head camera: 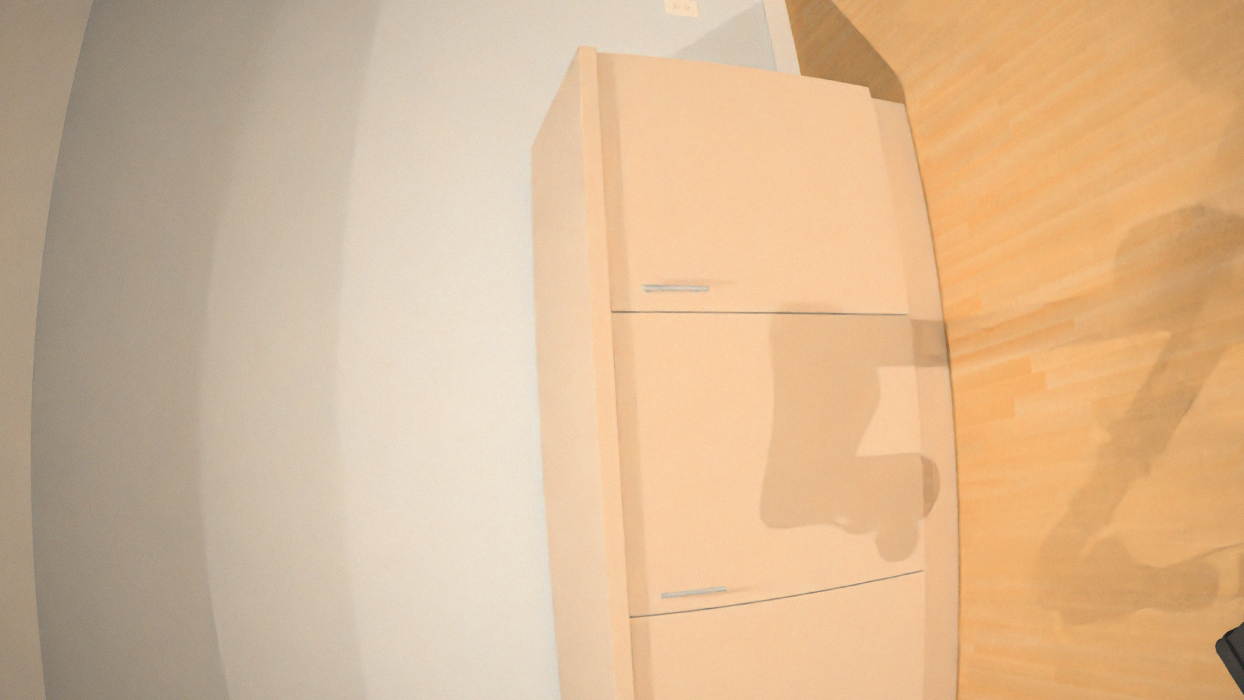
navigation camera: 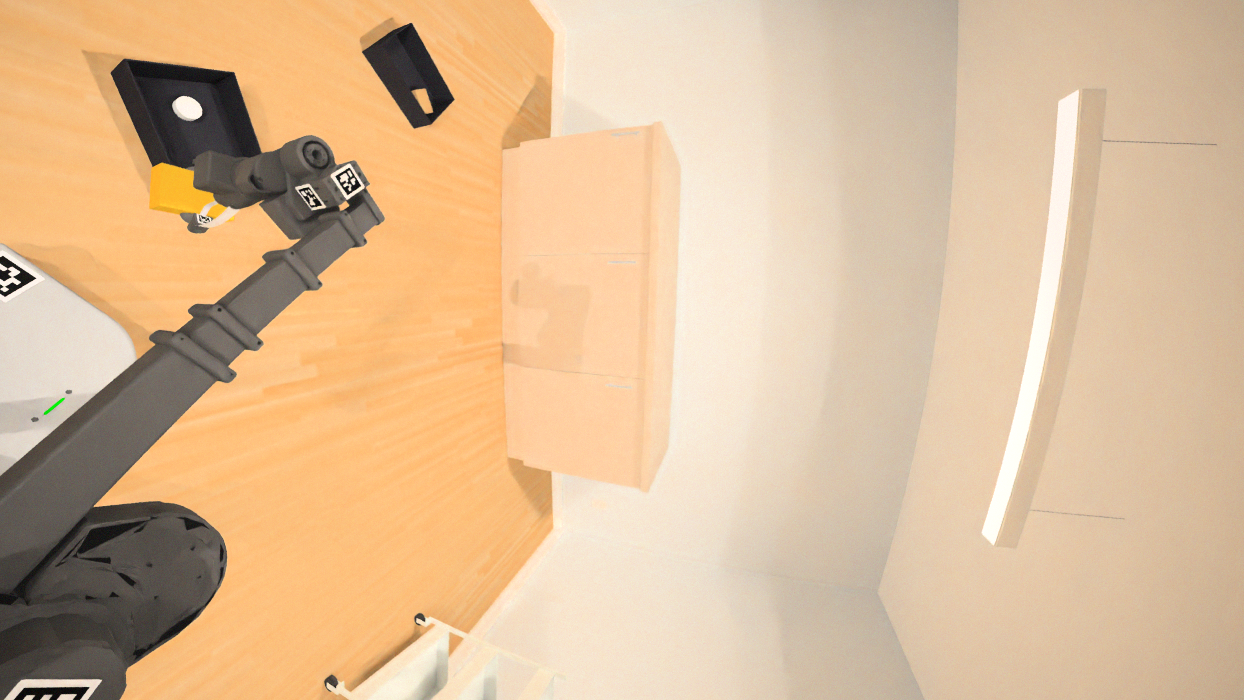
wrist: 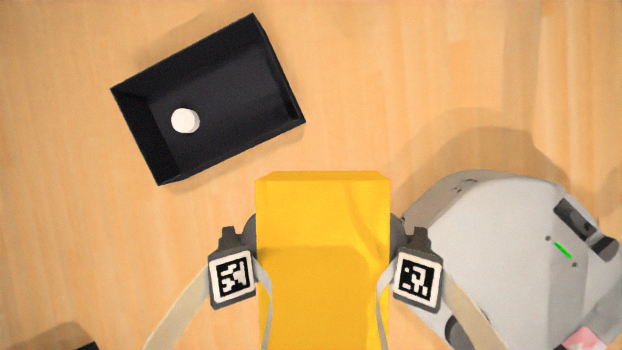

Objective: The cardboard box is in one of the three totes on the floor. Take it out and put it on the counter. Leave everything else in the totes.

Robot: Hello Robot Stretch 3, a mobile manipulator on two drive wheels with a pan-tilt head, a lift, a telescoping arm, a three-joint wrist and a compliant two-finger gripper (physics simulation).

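Frame: origin at the robot's base, x ahead, y left, z up, level; metres.
Seen in the pictures: gripper, between the fingertips: (navigation camera: 194,197).
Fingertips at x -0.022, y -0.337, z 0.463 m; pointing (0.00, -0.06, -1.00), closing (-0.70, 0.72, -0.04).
Offsets run from my fingertips to a thing's middle. Level surfaces: height alone.
The cardboard box, yellow, @(dx +0.004, dy +0.006, dz +0.023 m) (navigation camera: 169,187) (wrist: 322,215) is between the fingers of my gripper (navigation camera: 198,193) (wrist: 323,233), which is shut on it and holds it above the floor. A black tote @(dx +0.070, dy -0.254, dz -0.412 m) (navigation camera: 217,95) (wrist: 240,65) with a white round item lies just beyond the box. A second black tote @(dx +0.016, dy -1.037, dz -0.412 m) (navigation camera: 404,60) with a tan item stands farther off. A black tote corner (wrist: 89,346) shows at the wrist view's lower left. The third tote cannot be made out. The counter @(dz +0.448 m) (head camera: 569,348) (navigation camera: 662,304) stands against the wall, apart from the gripper.
The extended arm (navigation camera: 113,435) reaches over the floor from the dark mast area. The robot's light grey base (navigation camera: 60,339) (wrist: 500,250) is right of the box in the wrist view. A pale wheeled rack (navigation camera: 417,670) stands at the navigation view's bottom.
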